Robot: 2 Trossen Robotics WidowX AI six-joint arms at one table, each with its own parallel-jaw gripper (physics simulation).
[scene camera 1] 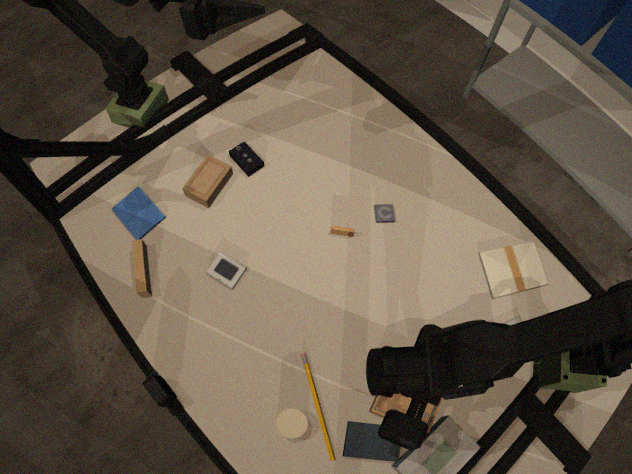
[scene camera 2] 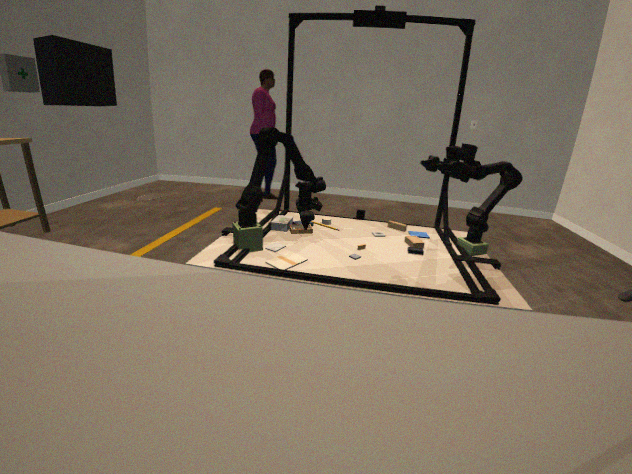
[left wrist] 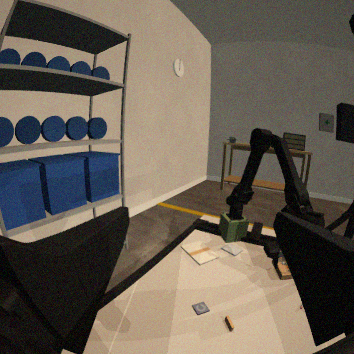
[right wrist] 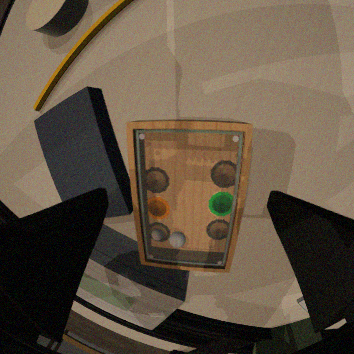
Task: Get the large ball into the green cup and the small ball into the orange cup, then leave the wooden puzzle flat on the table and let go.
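Pixels of known places: left gripper, fingertip midpoint: (scene camera 2: 427,163) (left wrist: 205,218); right gripper, fingertip midpoint: (scene camera 1: 402,397) (scene camera 2: 304,224) (left wrist: 286,265) (right wrist: 190,198); left arm's base at its link origin: (scene camera 1: 134,96) (scene camera 2: 473,240); right arm's base at its link origin: (scene camera 1: 585,355) (scene camera 2: 247,224) (left wrist: 234,216).
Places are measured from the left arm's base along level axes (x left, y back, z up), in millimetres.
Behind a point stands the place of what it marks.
The wooden puzzle (scene camera 1: 380,406) @(x -398, y -680, z -32 mm) (scene camera 2: 301,231) @(x -346, y -728, z -40 mm) (left wrist: 284,271) @(x -362, y -691, z -32 mm) (right wrist: 132,170) @(x -410, y -695, z -30 mm) lies flat on the table under a clear cover. In the right wrist view, the large ball (right wrist: 177,239) @(x -388, y -750, z -37 mm) is on the puzzle floor near its lower edge. The small ball (right wrist: 158,233) @(x -403, y -749, z -42 mm) is at the lower-left plain cup, beside it. The orange cup (right wrist: 158,207) @(x -397, y -721, z -32 mm) at the left and the green cup (right wrist: 221,203) @(x -358, y -718, z -32 mm) at the right hold no ball. My right gripper (right wrist: 190,198) @(x -375, y -708, z -18 mm) (scene camera 2: 306,224) @(x -375, y -708, z -18 mm) is open above the puzzle, fingers on either side. My left gripper (left wrist: 205,218) @(x 3, y -346, z 339 mm) (scene camera 2: 426,162) @(x 3, y -346, z 339 mm) is open and raised, far from it.
A dark block (scene camera 1: 371,441) @(x -458, y -686, z -34 mm) (right wrist: 80,150) @(x -449, y -681, z -34 mm) lies close beside the puzzle, with a grey box (scene camera 1: 440,451) @(x -443, y -796, z -11 mm) (right wrist: 127,295) @(x -428, y -794, z -11 mm) near it. A pencil (scene camera 1: 318,405) @(x -428, y -585, z -45 mm) and a round disc (scene camera 1: 292,423) @(x -472, y -557, z -25 mm) lie farther out. A notebook (scene camera 1: 495,270) @(x -90, y -818, z -45 mm) and a small wooden box (scene camera 1: 208,179) @(x -122, y -251, z -23 mm) also lie on the table.
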